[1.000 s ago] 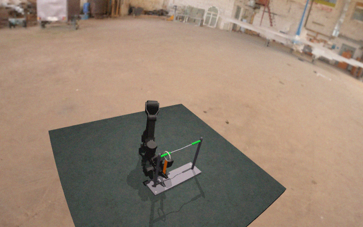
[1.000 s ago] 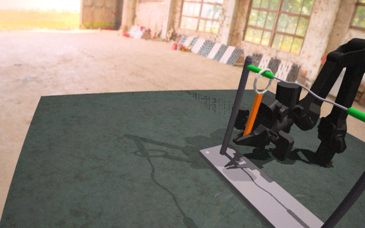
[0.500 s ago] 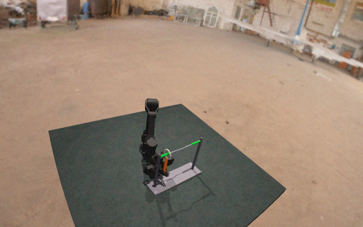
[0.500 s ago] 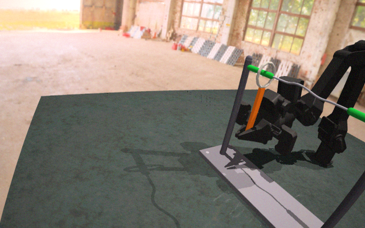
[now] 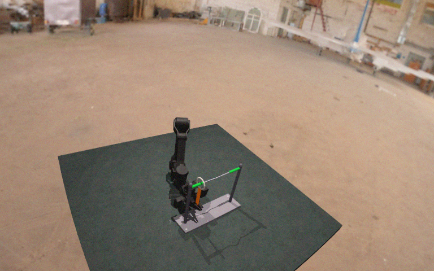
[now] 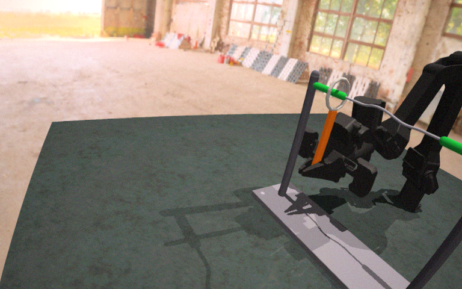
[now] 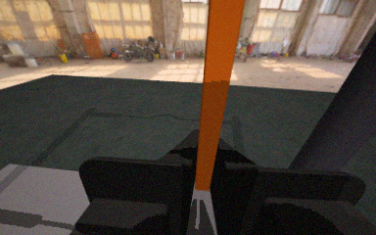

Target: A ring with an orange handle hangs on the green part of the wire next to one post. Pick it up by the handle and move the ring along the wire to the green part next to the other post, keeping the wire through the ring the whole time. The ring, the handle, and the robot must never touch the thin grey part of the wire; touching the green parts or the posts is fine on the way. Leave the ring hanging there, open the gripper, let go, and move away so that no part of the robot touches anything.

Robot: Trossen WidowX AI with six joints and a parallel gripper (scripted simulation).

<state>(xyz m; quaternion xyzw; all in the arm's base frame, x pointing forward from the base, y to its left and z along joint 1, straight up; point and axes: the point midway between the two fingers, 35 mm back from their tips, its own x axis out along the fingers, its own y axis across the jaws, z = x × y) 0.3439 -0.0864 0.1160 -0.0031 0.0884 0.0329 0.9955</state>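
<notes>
Now: the ring with orange handle 40 mm behind my gripper tip and 100 mm above it.
</notes>
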